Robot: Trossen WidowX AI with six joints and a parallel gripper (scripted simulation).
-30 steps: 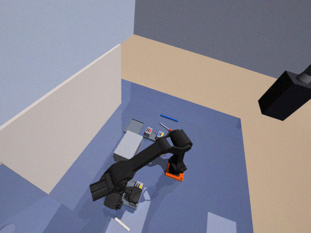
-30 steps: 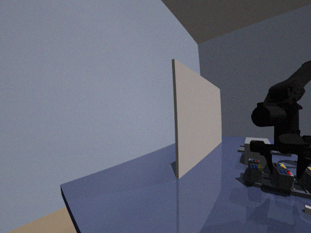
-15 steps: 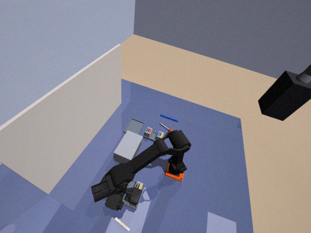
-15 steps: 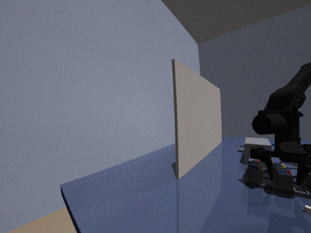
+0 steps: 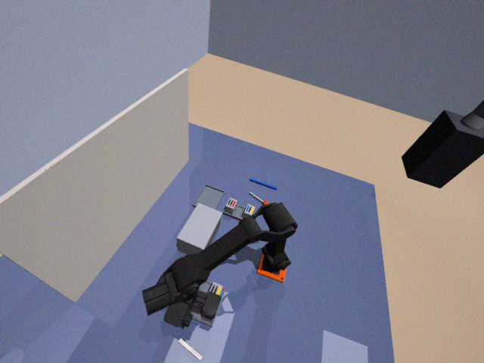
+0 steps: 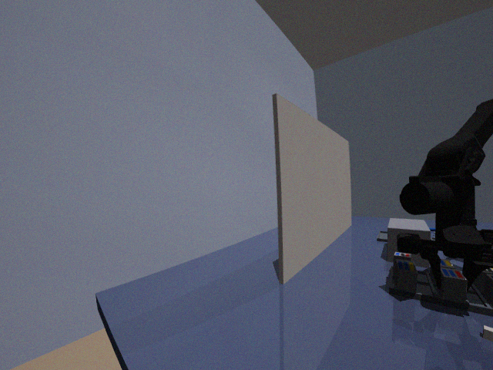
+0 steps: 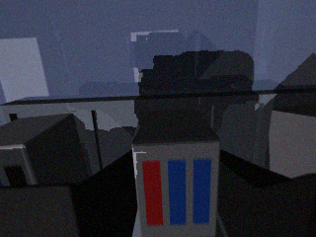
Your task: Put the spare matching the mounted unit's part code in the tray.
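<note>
Right now the rack is 3 cm to the right of my gripper tip and 1 cm below it. The rest, counted from my gripper tip: grey unit (6 cm ahead, 22 cm to the right, 3 cm above); then grey spare block (2 cm above); then flat grey tray (9 cm ahead, 41 cm to the right, 1 cm below).
</note>
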